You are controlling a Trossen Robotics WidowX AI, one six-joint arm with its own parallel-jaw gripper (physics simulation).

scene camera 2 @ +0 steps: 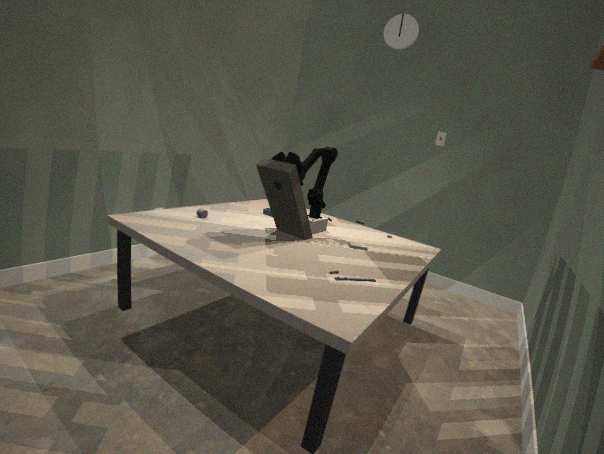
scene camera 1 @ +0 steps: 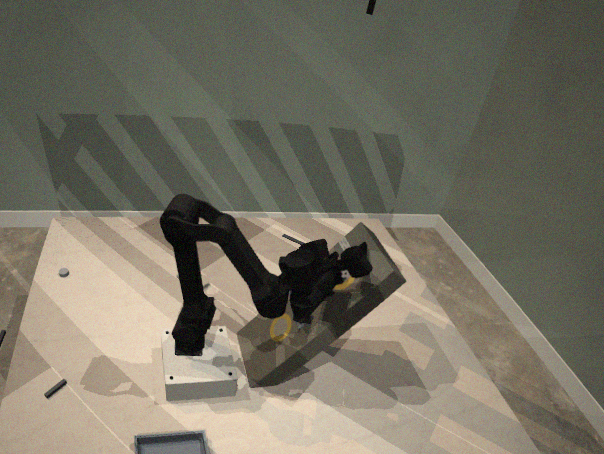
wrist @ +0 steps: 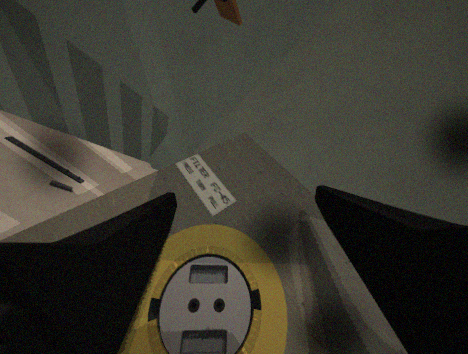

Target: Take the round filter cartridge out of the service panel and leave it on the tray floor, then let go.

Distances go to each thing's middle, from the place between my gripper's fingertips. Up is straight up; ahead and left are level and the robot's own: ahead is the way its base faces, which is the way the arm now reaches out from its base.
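There's a white label (wrist: 215, 196), and my hand is 3 cm to the right of it and 2 cm above it. The round filter cartridge (wrist: 208, 298) is 3 cm to the right of my hand too, and 6 cm below it.
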